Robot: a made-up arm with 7 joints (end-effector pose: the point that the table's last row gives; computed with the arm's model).
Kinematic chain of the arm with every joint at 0, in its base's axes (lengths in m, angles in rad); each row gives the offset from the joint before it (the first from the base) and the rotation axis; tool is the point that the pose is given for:
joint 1: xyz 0 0 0.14 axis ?
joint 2: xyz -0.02 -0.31 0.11 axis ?
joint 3: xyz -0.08 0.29 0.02 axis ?
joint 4: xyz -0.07 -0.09 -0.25 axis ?
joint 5: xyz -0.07 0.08 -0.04 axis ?
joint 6: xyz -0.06 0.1 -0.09 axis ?
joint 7: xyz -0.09 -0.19 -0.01 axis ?
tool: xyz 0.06 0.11 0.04
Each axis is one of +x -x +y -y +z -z.
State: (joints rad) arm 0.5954 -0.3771 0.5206 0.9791 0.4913 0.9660 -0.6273
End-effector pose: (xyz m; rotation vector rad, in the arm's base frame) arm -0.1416 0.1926 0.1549 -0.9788 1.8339 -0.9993
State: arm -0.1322 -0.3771 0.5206 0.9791 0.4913 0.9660 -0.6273
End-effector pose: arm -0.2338 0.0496 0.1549 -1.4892 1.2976 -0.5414
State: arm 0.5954 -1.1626 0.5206 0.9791 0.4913 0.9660 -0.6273
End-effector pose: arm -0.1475 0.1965 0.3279 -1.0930 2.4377 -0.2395
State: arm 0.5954 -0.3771 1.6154 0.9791 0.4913 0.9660 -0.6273
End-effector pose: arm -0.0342 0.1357 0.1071 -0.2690 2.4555 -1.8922
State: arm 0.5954 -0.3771 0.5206 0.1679 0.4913 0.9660 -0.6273
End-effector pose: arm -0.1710 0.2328 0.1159 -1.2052 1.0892 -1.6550
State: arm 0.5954 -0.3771 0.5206 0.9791 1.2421 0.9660 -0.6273
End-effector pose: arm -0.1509 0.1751 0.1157 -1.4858 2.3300 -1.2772
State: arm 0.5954 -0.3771 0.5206 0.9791 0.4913 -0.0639 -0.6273
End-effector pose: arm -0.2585 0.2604 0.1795 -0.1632 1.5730 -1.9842
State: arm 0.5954 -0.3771 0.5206 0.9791 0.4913 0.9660 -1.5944
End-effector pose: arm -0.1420 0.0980 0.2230 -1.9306 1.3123 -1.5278
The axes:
joint 1: -z
joint 2: -y
joint 3: -z
joint 4: +y
joint 5: -z
joint 6: -x
joint 7: +z

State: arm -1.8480 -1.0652 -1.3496 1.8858 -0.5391 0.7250 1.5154
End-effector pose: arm 0.0288 0.0662 0.2513 0.2030 -1.1792 0.3808
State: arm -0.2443 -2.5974 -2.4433 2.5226 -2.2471 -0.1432 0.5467
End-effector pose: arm -0.1939 -0.0396 0.3090 -0.2482 -0.0853 0.4958
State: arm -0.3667 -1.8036 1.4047 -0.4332 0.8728 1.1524 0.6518
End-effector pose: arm -0.3832 0.0100 0.2483 -2.2564 1.6183 -0.8884
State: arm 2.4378 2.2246 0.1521 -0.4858 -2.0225 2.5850 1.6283
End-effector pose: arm -0.5751 -0.0457 0.2380 0.2280 -0.9743 0.3718
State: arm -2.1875 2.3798 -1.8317 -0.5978 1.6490 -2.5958 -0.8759
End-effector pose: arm -0.3174 0.1544 0.4071 0.1023 -0.9567 -1.8792
